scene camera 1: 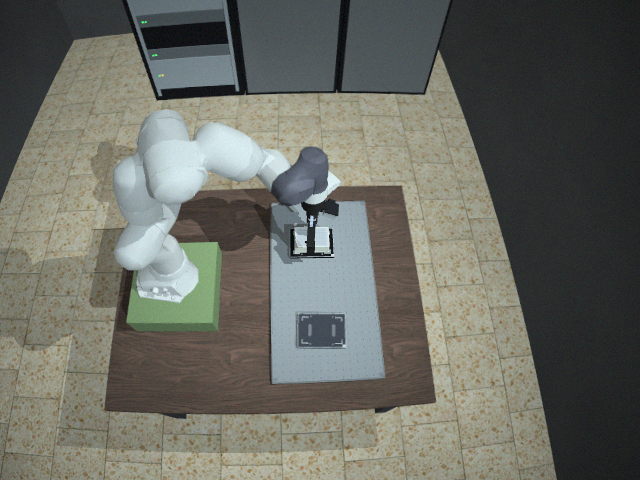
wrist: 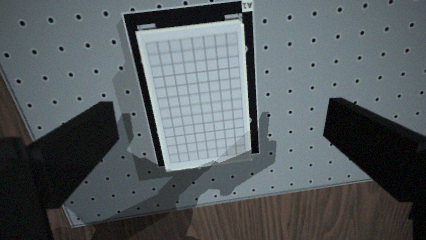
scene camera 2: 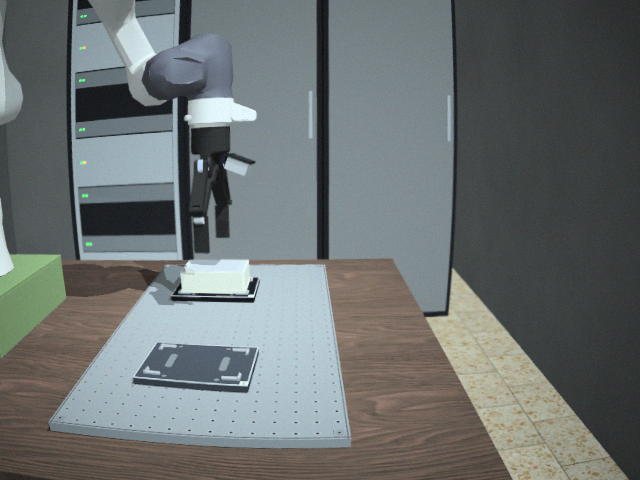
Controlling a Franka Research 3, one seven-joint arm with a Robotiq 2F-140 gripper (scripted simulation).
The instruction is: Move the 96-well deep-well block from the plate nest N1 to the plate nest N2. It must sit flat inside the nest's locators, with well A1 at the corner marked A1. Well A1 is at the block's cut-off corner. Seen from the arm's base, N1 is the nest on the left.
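I look at a plate nest N2 (scene camera 2: 198, 363), and the same spot on it is (scene camera 1: 322, 331).
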